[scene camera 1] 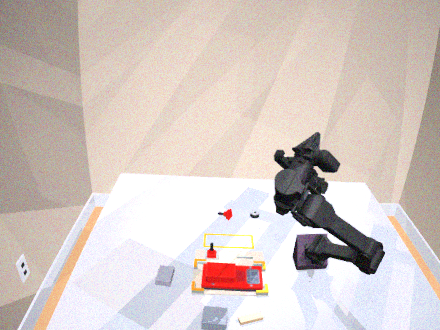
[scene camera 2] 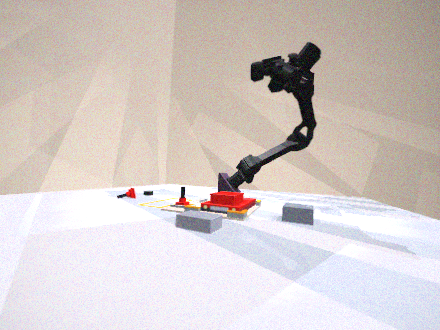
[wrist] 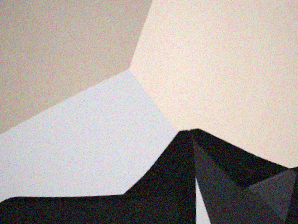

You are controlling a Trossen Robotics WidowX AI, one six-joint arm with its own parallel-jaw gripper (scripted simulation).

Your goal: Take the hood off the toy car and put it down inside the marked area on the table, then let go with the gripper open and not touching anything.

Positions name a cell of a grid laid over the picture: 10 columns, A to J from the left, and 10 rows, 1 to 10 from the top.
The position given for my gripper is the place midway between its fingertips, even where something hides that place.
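I can see my gripper in scene camera 1 (H5). The same gripper is visible to me in scene camera 2 (F2), and the wrist view (G7) shows it too.
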